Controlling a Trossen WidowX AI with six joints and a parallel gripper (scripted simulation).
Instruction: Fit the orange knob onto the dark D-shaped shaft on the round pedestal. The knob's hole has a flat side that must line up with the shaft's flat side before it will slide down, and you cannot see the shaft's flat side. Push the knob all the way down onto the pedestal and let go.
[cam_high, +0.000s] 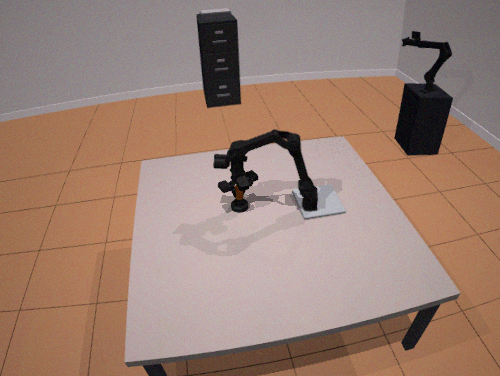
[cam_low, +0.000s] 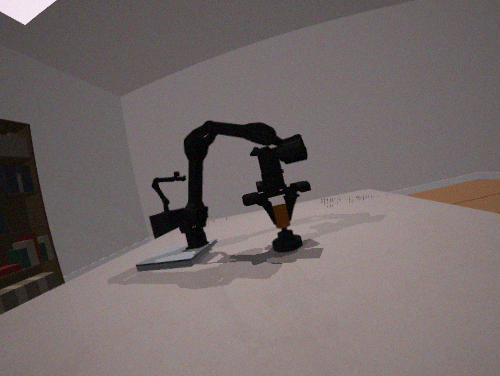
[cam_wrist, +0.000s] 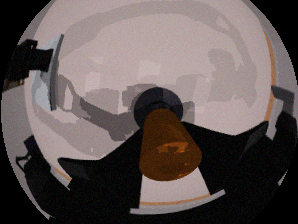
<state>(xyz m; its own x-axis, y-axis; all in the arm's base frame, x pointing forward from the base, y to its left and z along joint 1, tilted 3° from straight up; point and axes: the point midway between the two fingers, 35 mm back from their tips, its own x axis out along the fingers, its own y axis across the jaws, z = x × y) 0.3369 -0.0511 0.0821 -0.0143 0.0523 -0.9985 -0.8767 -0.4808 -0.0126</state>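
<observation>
Now: gripper tip 2 cm below the orange knob. Round my gripper tip: round pedestal: 4 cm below.
</observation>
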